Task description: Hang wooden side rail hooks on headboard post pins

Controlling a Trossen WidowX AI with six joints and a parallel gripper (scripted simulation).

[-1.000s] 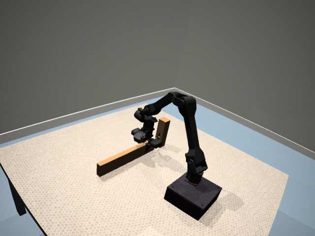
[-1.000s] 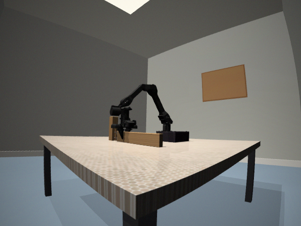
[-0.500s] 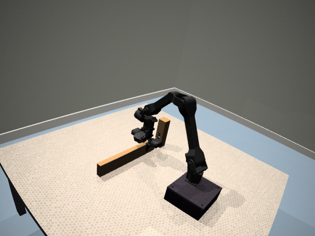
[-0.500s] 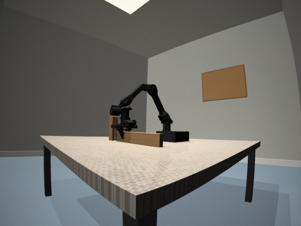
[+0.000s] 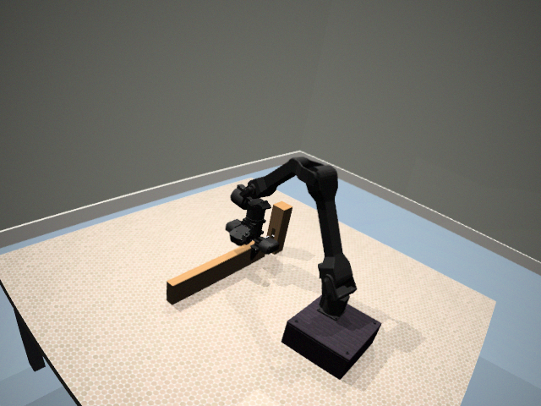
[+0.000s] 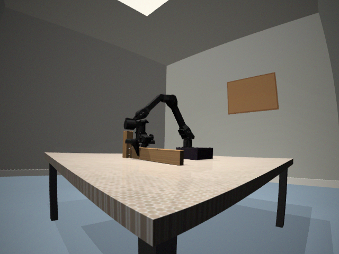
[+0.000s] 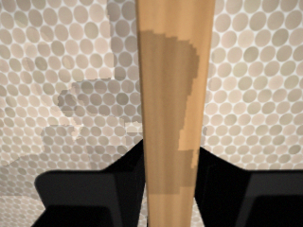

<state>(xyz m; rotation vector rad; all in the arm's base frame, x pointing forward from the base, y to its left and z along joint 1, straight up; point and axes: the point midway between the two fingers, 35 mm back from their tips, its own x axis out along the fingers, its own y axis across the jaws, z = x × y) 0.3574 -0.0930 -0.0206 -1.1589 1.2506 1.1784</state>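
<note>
The headboard post lies 15 cm to the right of my gripper tip, 5 cm above it and 1 cm behind it.
</note>
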